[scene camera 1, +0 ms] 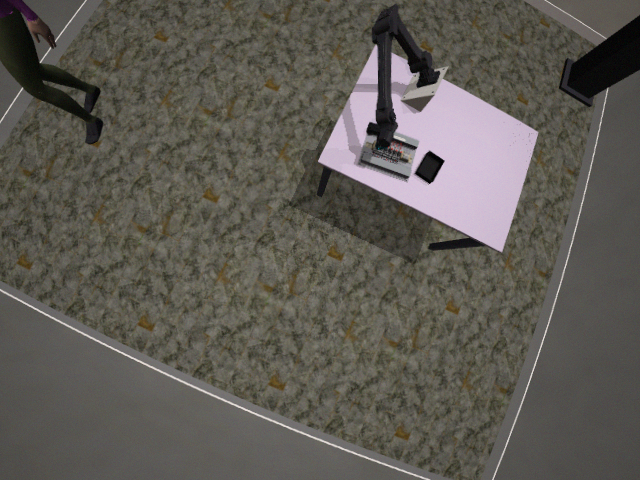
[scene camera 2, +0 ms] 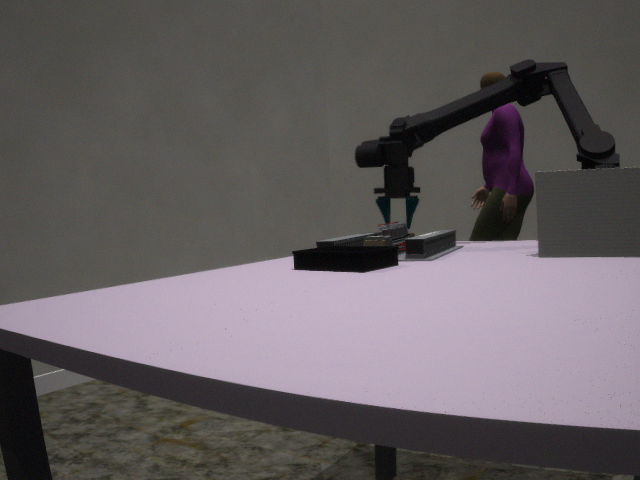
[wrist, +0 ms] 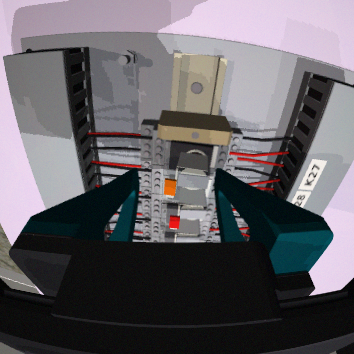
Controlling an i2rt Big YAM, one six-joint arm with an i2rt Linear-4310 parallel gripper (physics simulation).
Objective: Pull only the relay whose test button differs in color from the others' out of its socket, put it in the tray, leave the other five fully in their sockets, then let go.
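Frame: origin at the arm's base, x ahead, y left, z up, level; metres.
Seen in the pictures: gripper, fingertip midpoint: (scene camera 1: 378, 145) (scene camera 2: 398, 229) (wrist: 176, 176); arm's base, link origin: (scene camera 1: 428, 80) (scene camera 2: 605, 202).
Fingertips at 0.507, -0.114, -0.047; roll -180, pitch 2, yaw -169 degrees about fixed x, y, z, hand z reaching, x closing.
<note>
Pixels of each thing's top centre, then the offset from my fingertips to it, as dx, dy, dz. "spot": a spot on its surface instead.
- relay with the orange test button, top centre: (wrist: 188, 190) -0.006, -0.006, +0.019
- red button, top centre: (wrist: 173, 222) -0.003, +0.022, +0.017
- black tray, surface spot: (scene camera 2: 345, 259) spot: -0.078, +0.400, -0.031
- tan end block, top centre: (wrist: 194, 135) -0.006, -0.024, -0.012
The relay with the orange test button (wrist: 170, 187) stands in the socket row, the first relay behind the tan end block in the wrist view. The neighbouring relay has a red button (wrist: 174, 222). Further relays are largely hidden by my gripper body. My gripper (wrist: 176, 176) (scene camera 2: 398, 225) is open with teal fingertips on either side of the row, near the orange-button relay, with gaps to its clear housing. In scene camera 2 the tips are low at the row's top. The black tray (scene camera 1: 437, 171) (scene camera 2: 345, 259) sits beside the relay panel; no relay shows in it.
Grey wiring ducts (wrist: 37, 92) (wrist: 327, 145) flank the row, the right one labelled K27. Red and black wires run from the sockets to both ducts. The tan end block (wrist: 195, 134) stands on the rail. A light angled stand (scene camera 1: 421, 98) is at the arm's base. A person (scene camera 2: 504, 147) stands beyond the table.
</note>
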